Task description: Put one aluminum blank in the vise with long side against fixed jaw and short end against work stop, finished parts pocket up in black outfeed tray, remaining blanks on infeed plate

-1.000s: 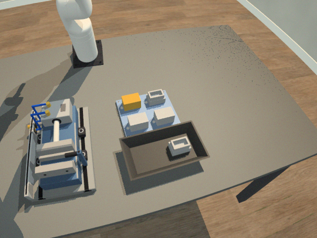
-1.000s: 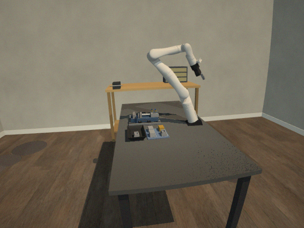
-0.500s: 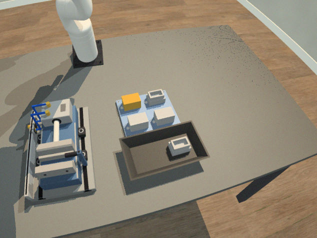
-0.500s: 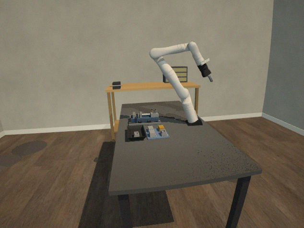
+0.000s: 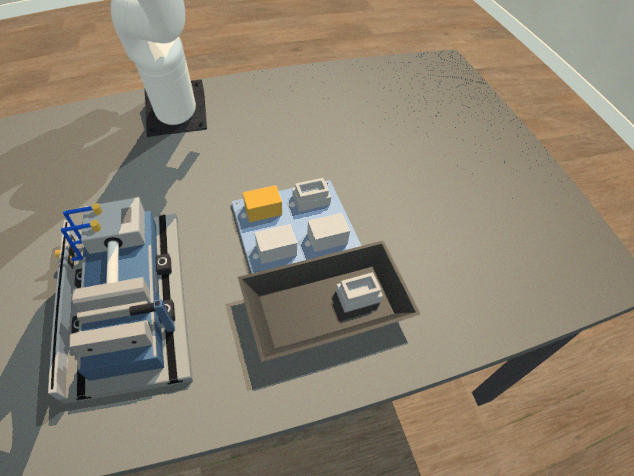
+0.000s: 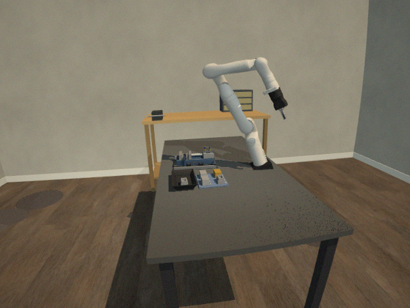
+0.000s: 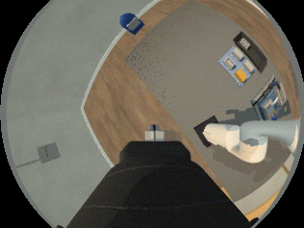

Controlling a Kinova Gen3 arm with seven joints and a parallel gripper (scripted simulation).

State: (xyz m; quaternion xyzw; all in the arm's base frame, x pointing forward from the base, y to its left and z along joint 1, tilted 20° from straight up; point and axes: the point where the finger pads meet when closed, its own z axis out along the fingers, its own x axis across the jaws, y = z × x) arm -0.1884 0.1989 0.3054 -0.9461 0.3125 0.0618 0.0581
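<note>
Now: hand 39 cm short of the yellow brass blank, 6 cm to the left of it and 35 cm above it. From my hand the other things lie so: plain gray blank (48 cm ahead, 5 cm to the right, 35 cm below); vise (52 cm ahead, 30 cm to the right, 34 cm below).
</note>
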